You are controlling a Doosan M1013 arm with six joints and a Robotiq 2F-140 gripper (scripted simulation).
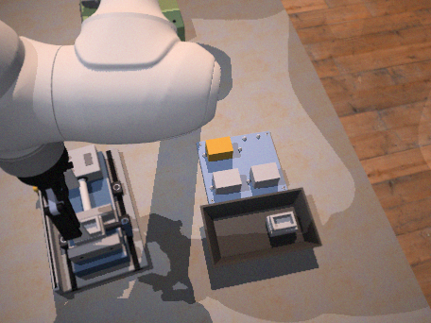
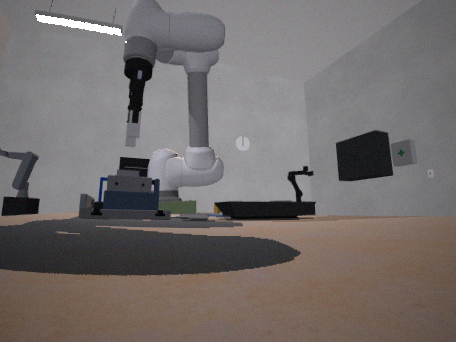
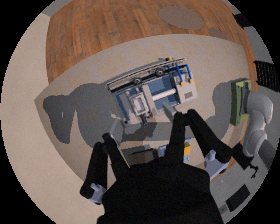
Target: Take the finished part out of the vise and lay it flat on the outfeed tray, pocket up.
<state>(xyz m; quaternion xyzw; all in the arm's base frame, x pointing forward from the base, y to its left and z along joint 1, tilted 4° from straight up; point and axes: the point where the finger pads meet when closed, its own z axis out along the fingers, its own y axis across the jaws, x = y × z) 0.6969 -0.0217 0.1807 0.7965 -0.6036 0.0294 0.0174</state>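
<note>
Now: the vise 170 mm below my hand, 60 mm behind it and 20 mm to the right of it. Round my hand: orange block: 280 mm to the left, 220 mm behind, 190 mm below; then grey block: 290 mm to the left, 190 mm below, 130 mm behind; then blue fixture plate: 330 mm to the left, 210 mm below, 180 mm behind.
</note>
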